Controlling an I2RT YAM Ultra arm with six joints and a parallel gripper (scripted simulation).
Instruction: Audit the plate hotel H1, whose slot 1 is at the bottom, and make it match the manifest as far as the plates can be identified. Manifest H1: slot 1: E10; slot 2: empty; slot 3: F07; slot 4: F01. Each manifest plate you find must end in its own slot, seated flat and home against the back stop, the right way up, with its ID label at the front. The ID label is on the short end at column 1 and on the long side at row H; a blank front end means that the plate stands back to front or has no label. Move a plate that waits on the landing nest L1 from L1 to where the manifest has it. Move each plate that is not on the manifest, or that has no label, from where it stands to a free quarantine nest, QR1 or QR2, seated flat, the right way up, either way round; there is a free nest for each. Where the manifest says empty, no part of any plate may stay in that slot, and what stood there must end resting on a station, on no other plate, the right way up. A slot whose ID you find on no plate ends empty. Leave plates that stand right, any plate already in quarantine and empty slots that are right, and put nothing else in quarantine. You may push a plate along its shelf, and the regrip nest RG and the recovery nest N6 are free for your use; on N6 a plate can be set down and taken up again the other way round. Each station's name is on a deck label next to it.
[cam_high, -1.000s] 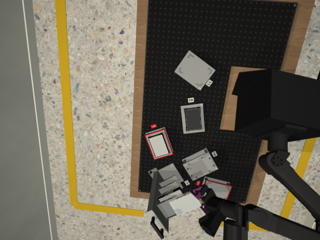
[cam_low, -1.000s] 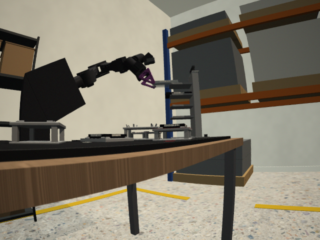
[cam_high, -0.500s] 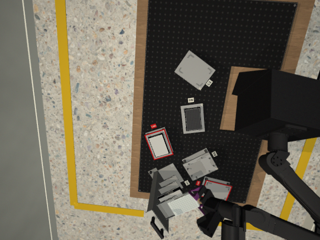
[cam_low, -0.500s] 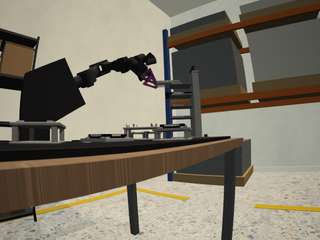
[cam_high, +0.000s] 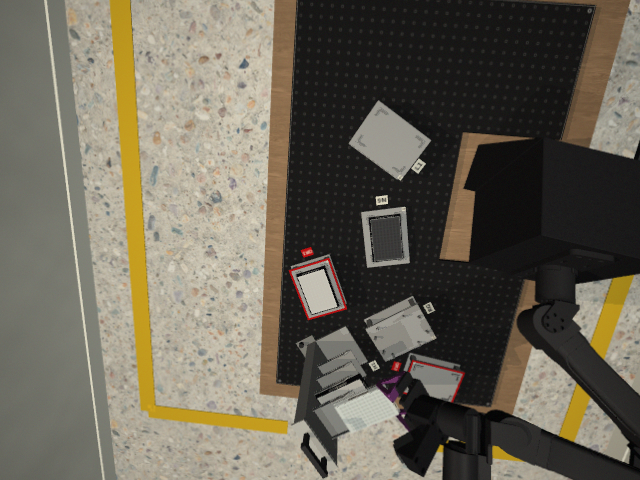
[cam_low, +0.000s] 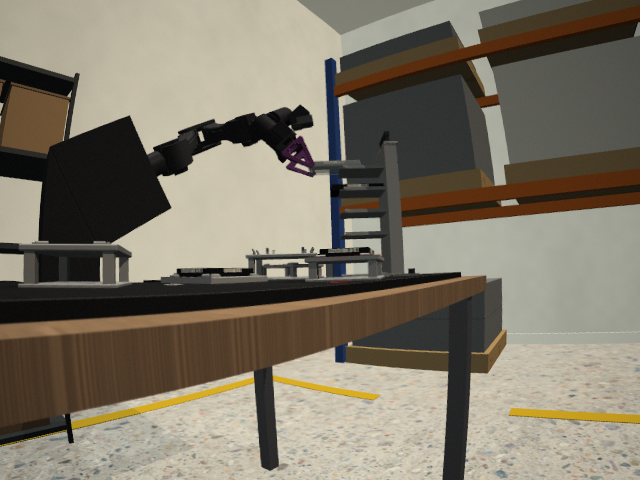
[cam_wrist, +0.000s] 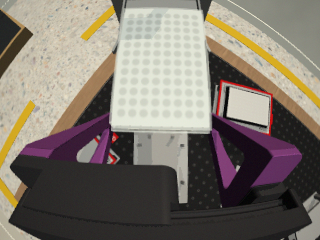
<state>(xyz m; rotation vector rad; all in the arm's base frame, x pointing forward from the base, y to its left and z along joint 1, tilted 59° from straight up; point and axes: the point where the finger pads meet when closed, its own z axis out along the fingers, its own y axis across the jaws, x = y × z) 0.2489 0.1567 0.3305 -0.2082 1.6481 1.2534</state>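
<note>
The white well plate is 4 cm to the left of my hand and 4 cm ahead of it. The rest, counted from my hand: regrip nest RG: 22 cm below, 6 cm behind, 5 cm to the right; H1 deck label: 27 cm below, 11 cm to the left, 2 cm behind; plate hotel H1: 15 cm ahead, 12 cm to the left, 12 cm below.
</note>
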